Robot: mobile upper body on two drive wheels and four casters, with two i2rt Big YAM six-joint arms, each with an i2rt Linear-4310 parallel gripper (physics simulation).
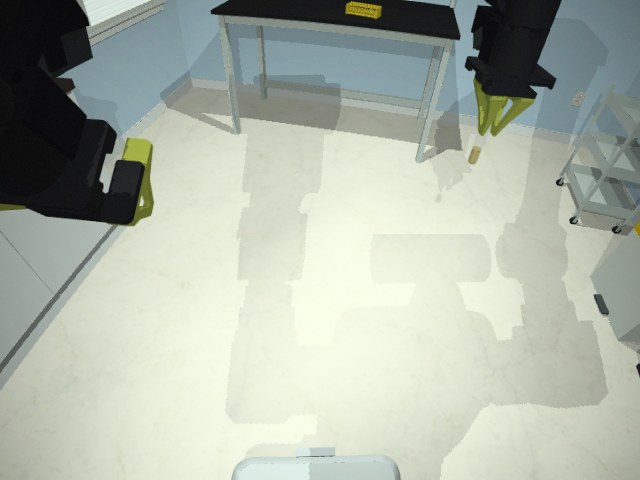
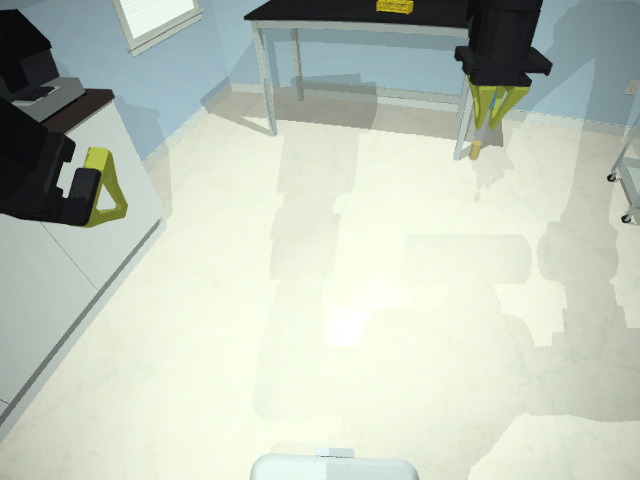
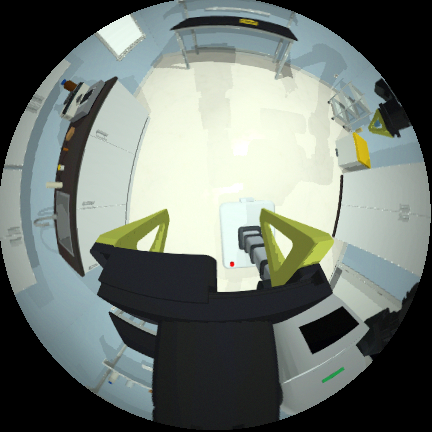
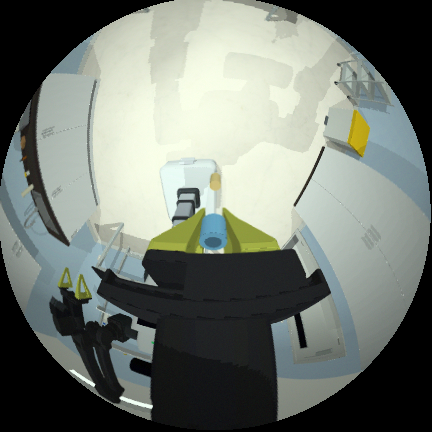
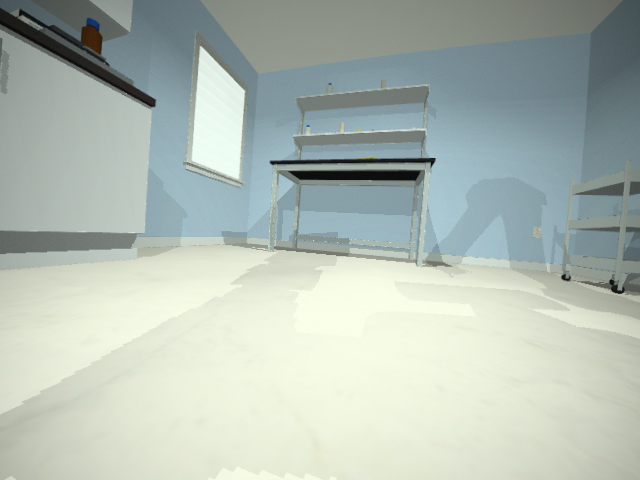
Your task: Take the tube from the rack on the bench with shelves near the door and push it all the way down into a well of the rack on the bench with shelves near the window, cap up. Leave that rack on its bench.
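Where they show: left gripper, fingertip midpoint: (image 1: 102, 204) (image 2: 84, 207) (image 3: 213, 213) (image 4: 72, 270); right gripper, fingertip midpoint: (image 1: 486, 134) (image 2: 484, 127) (image 3: 369, 129) (image 4: 213, 212); left arm's base, link origin: (image 4: 116, 329).
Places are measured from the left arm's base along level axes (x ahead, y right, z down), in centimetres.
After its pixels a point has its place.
Observation:
The tube (image 1: 474, 155) @[x 55.3, y 45.3, z 21.4 cm] (image 2: 475, 150) @[x 55.3, y 45.4, z 21.4 cm] (image 4: 215, 181) @[x 56.7, y 45.7, z 19.9 cm] is held in my right gripper (image 1: 488, 133) @[x 54.5, y 45.4, z 17.2 cm] (image 2: 484, 127) @[x 54.5, y 45.4, z 17.2 cm], which is shut on it. The tube's blue cap (image 4: 213, 232) @[x 56.4, y 45.4, z 12.5 cm] is between the fingers, and its tan tip points down over the floor. The yellow rack (image 1: 363, 9) @[x 255.2, y 54.8, z 46.9 cm] (image 2: 394, 6) @[x 250.3, y 54.1, z 46.8 cm] (image 3: 248, 22) (image 5: 366, 158) @[x 250.3, y 54.4, z 44.2 cm] stands on the black-topped bench with shelves (image 1: 289, 11) @[x 255.8, y 9.0, z 49.6 cm] (image 2: 320, 12) @[x 255.9, y 9.2, z 49.6 cm] (image 5: 320, 166) @[x 249.8, y 11.1, z 54.9 cm], at the far side of the room beside the window (image 5: 217, 108) @[x 282.4, y -110.6, z -12.6 cm]. The wells are too small to make out. My left gripper (image 3: 213, 213) @[x 34.3, y -0.4, z 13.3 cm] is open and empty. The other rack does not show.
A white counter cabinet (image 1: 46, 273) @[x 101.7, y -96.2, z 113.7 cm] (image 2: 51, 279) @[x 86.6, y -100.1, z 100.4 cm] (image 5: 77, 144) @[x 125.6, y -90.0, z 87.2 cm] runs along the left. A wheeled cart (image 5: 624, 206) @[x 162.6, y 193.6, z 89.8 cm] stands at the right, and a grey box-shaped cabinet (image 1: 620, 289) @[x 99.1, y 180.1, z 125.2 cm] is nearer. Pale floor lies between me and the bench.

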